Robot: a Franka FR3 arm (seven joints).
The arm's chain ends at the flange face. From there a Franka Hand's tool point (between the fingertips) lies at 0.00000 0.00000 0.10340 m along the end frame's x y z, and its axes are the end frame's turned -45 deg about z.
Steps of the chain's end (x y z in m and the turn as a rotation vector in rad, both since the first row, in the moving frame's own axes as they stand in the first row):
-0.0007, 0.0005, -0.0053, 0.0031, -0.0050, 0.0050
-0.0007, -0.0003, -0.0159, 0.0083, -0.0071, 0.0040
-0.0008, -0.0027, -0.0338, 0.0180, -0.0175, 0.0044
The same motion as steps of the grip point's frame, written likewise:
-0.0010, -0.0007, -0.0053, 0.0057, -0.0013, 0.0050
-0.0002, -0.0018, -0.0159, 0.0109, 0.0008, 0.0040
0.0014, -0.0051, -0.0338, 0.0251, 0.0004, 0.0044

